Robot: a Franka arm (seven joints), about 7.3 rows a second.
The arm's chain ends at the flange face. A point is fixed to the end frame.
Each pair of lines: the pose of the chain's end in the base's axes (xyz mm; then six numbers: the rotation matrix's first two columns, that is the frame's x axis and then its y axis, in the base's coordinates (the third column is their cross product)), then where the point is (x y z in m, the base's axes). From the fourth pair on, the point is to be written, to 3 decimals.
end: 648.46, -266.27, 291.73, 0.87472, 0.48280, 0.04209, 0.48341, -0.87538, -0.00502
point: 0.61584 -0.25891 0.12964
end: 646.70, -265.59, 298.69, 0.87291, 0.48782, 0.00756, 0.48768, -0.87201, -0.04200
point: 0.60627 -0.25595 0.13850
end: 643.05, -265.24, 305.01, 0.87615, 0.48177, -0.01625, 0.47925, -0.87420, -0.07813
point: 0.59659 -0.25209 0.14671
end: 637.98, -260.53, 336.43, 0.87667, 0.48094, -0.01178, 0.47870, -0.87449, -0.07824
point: 0.592 -0.247 0.178
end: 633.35, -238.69, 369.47, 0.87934, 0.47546, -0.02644, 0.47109, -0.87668, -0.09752
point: 0.584 -0.223 0.212
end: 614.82, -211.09, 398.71, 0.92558, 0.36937, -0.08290, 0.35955, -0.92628, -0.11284
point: 0.559 -0.191 0.244
